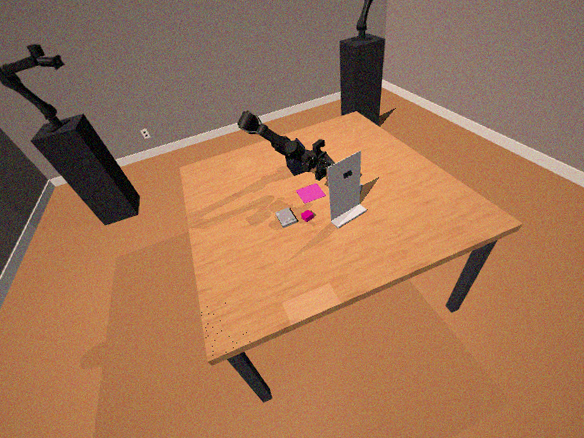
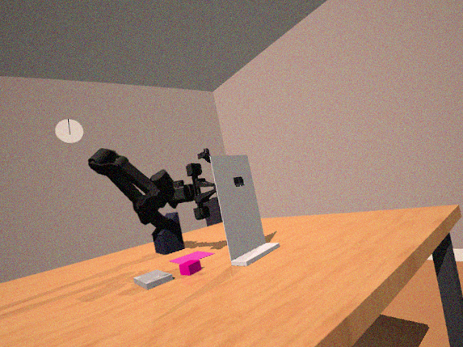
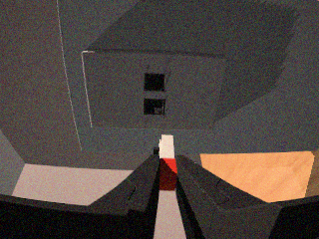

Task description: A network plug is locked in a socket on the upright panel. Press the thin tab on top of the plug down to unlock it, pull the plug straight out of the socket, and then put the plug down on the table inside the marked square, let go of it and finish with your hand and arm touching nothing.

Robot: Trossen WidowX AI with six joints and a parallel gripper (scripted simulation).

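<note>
My gripper tip is now 140 mm past the magenta marked square, 80 mm to the left of it and 220 mm above it. Also, from my gripper tip: magenta block (30 mm ahead, 160 mm to the right, 200 mm below); then grey upright panel (90 mm ahead, 10 mm to the left, 80 mm below); then network plug (right at my gripper tip).
</note>
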